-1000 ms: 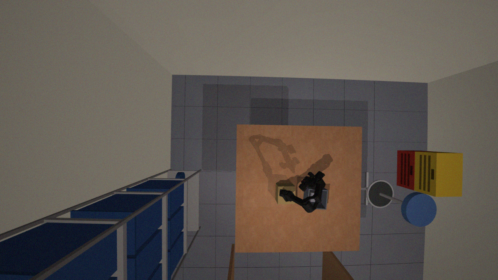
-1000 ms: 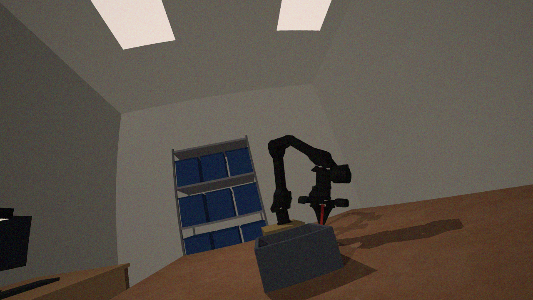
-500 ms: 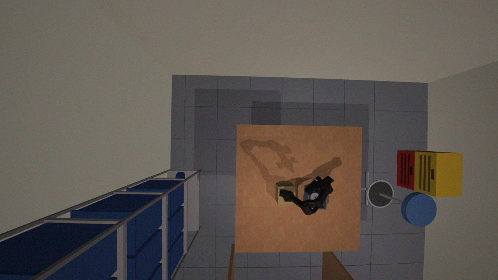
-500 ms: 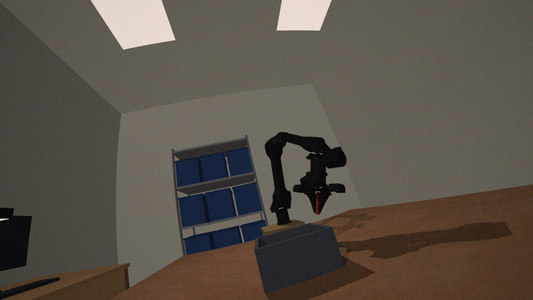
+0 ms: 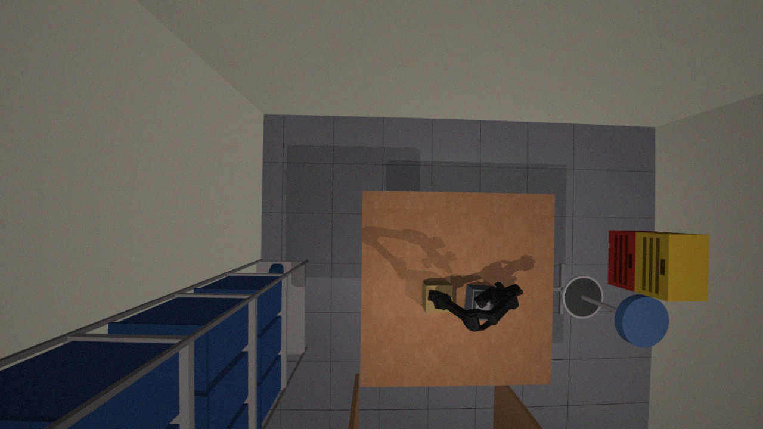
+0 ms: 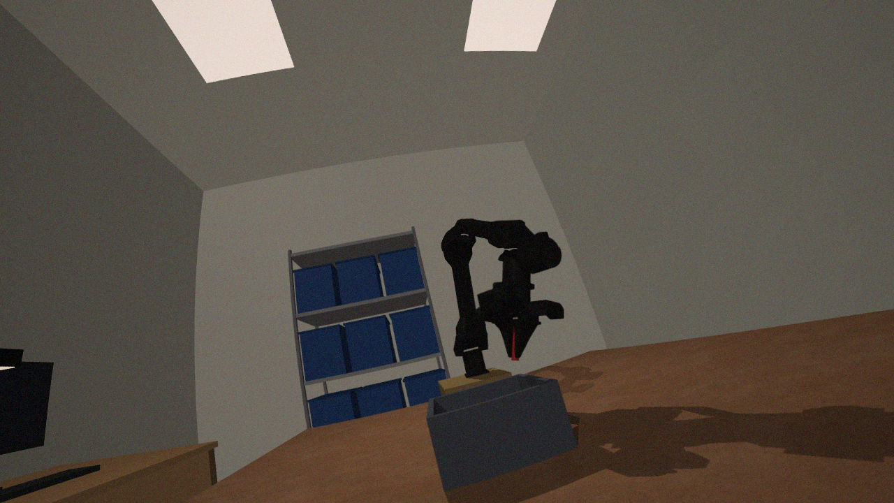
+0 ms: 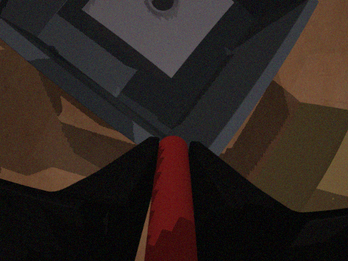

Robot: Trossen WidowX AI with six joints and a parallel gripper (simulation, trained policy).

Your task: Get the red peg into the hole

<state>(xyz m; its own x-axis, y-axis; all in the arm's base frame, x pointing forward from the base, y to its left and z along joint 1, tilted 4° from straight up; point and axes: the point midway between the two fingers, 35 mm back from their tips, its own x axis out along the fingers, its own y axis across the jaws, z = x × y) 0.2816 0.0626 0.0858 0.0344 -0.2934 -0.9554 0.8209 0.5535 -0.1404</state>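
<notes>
My gripper tip is 11 cm above the dark grey box, 8 cm to the left of it and 6 cm short of it. Also, from my gripper tip: red peg 3 cm above, 1 cm to the left.
</notes>
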